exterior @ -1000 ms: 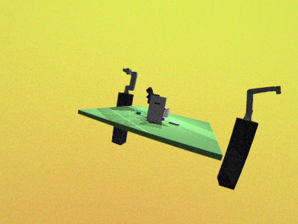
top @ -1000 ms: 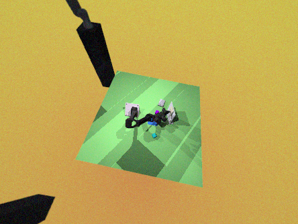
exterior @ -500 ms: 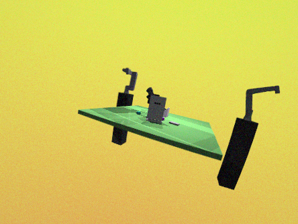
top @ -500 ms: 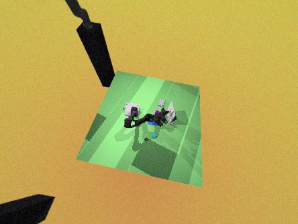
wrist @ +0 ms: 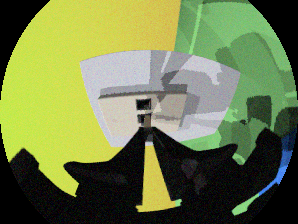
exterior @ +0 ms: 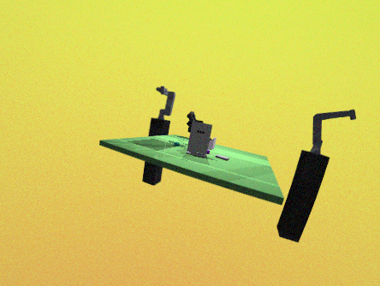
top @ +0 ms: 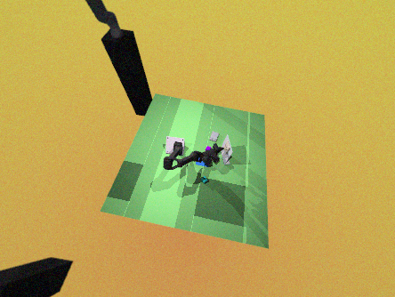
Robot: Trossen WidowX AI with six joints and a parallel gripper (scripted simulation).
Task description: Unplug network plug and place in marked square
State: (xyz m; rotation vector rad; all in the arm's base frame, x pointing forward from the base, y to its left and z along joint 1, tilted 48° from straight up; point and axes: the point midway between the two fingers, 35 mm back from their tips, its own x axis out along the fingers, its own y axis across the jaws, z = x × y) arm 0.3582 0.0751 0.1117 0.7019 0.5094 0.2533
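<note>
The grey upright panel lies 7 cm below my gripper tip, 4 cm ahead of it and 1 cm to the left of it. Also, from my gripper tip: grey square patch: 22 cm to the left, 18 cm below, 7 cm behind; then purple cube: 18 cm below, 11 cm behind, 6 cm to the left; then cyan cube: 24 cm to the right, 18 cm below, 11 cm behind.
</note>
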